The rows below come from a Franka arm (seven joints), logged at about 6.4 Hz.
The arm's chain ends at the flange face. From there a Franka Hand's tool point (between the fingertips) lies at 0.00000 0.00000 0.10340 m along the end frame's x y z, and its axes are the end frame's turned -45 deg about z.
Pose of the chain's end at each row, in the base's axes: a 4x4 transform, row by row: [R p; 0 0 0 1], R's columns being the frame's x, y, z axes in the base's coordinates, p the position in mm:
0.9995 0.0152 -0.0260 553.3; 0.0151 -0.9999 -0.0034 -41.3; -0.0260 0.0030 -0.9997 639.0; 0 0 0 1
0.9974 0.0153 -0.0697 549.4; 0.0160 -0.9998 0.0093 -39.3; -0.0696 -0.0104 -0.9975 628.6; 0 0 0 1
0.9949 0.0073 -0.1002 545.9; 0.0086 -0.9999 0.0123 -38.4; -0.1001 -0.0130 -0.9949 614.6; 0 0 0 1
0.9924 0.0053 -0.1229 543.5; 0.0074 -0.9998 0.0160 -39.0; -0.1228 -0.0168 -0.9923 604.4; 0 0 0 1
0.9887 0.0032 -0.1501 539.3; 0.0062 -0.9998 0.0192 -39.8; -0.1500 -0.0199 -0.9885 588.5; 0 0 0 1
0.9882 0.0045 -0.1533 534.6; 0.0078 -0.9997 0.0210 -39.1; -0.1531 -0.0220 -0.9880 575.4; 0 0 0 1
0.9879 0.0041 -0.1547 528.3; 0.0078 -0.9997 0.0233 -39.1; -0.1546 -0.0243 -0.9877 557.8; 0 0 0 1
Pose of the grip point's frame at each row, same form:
0.6960 0.7175 -0.0260 550.6; 0.7177 -0.6964 -0.0034 -41.7; -0.0205 -0.0163 -0.9997 535.6; 0 0 0 1
0.6944 0.7161 -0.0697 542.2; 0.7183 -0.6957 0.0093 -38.3; -0.0419 -0.0566 -0.9975 525.5; 0 0 0 1
0.6983 0.7087 -0.1002 535.5; 0.7131 -0.7010 0.0123 -37.1; -0.0616 -0.0800 -0.9949 511.7; 0 0 0 1
0.6980 0.7055 -0.1229 530.8; 0.7122 -0.7017 0.0160 -37.3; -0.0750 -0.0987 -0.9923 501.8; 0 0 0 1
0.6969 0.7014 -0.1501 523.8; 0.7113 -0.7026 0.0192 -37.8; -0.0920 -0.1201 -0.9885 486.3; 0 0 0 1
0.6956 0.7019 -0.1533 518.7; 0.7124 -0.7014 0.0210 -36.9; -0.0927 -0.1238 -0.9880 473.2; 0 0 0 1
0.6957 0.7014 -0.1547 512.3; 0.7124 -0.7014 0.0233 -36.7; -0.0921 -0.1265 -0.9877 455.7; 0 0 0 1

